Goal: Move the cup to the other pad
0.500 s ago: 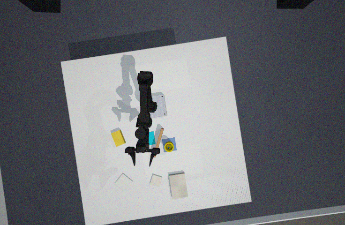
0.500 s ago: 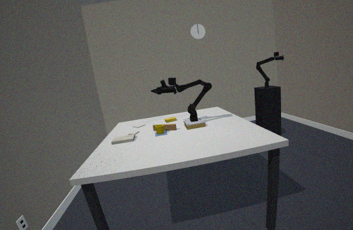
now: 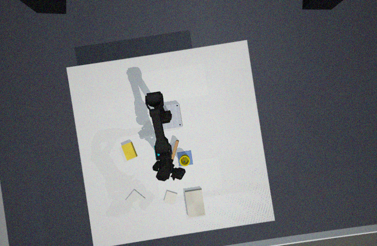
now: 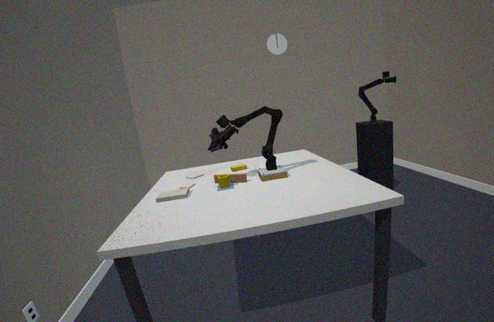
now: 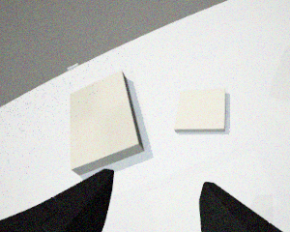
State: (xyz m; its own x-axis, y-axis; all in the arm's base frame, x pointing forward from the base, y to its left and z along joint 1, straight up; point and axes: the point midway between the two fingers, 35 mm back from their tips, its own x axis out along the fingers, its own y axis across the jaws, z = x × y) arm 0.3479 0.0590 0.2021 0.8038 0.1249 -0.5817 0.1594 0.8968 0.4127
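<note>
My gripper tip is 8 cm past the yellow cup, 7 cm to the right of it and 19 cm above it. Round my gripper tip: blue pad 8 cm behind, 8 cm to the left, 23 cm below; green marble 9 cm behind, 8 cm to the left, 21 cm below; wooden bar 10 cm behind, 1 cm to the right, 21 cm below.
</note>
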